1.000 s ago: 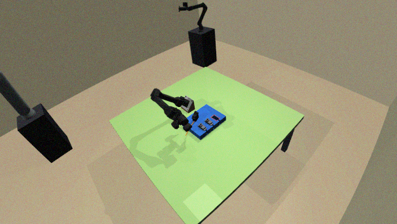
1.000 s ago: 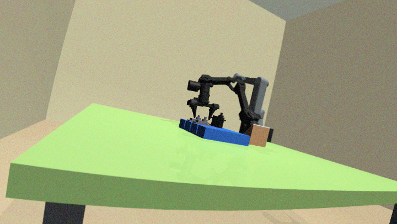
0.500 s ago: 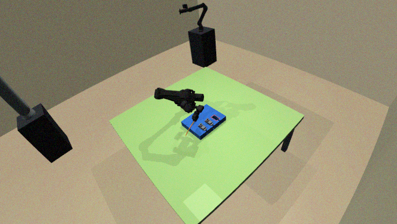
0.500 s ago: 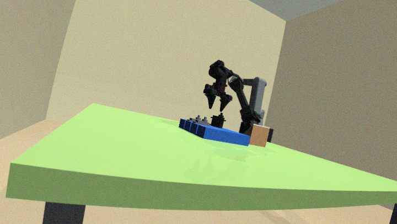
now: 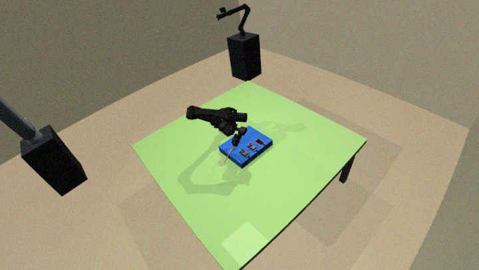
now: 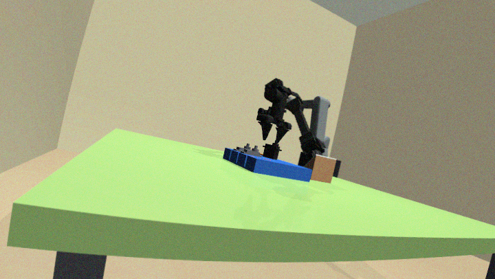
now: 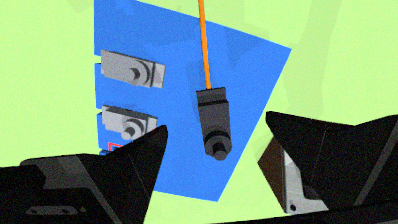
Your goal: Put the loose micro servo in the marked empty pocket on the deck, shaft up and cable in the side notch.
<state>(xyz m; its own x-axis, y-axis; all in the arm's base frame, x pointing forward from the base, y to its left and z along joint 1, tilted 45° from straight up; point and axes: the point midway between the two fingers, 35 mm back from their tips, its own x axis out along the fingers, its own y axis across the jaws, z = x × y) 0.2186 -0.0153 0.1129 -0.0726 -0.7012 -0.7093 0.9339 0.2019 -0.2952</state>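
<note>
The blue deck lies 9 cm below my gripper tip and 6 cm to the left of it.
</note>
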